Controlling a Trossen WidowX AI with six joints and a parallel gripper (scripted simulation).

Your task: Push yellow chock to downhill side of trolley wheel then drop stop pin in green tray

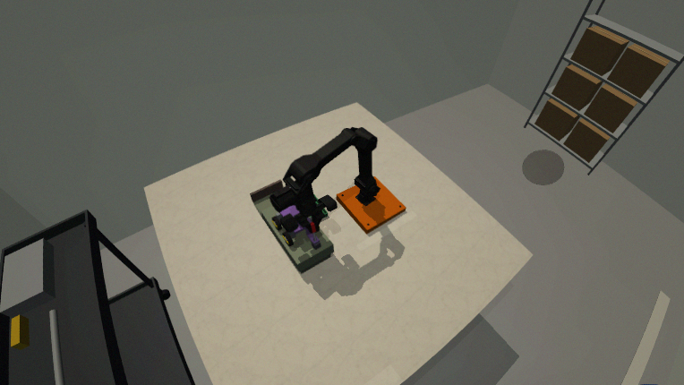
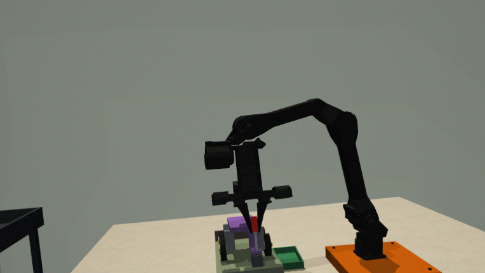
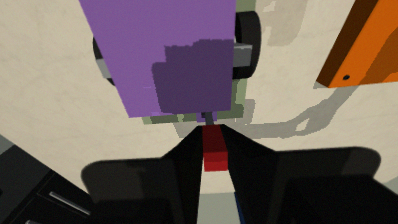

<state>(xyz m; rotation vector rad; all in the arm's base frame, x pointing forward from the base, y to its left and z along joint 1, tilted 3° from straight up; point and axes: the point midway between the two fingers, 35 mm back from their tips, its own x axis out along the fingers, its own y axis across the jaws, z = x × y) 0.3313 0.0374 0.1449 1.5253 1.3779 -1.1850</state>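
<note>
Now: the green tray 130 mm behind my gripper tip, 160 mm to the right of it and 160 mm below it. From my gripper tip the other things lie so: trolley: 10 mm ahead, 100 mm to the right, 40 mm below; then red-headed stop pin: right at my gripper tip; then grey-green ramp: 10 mm ahead, 100 mm to the right, 110 mm below.
</note>
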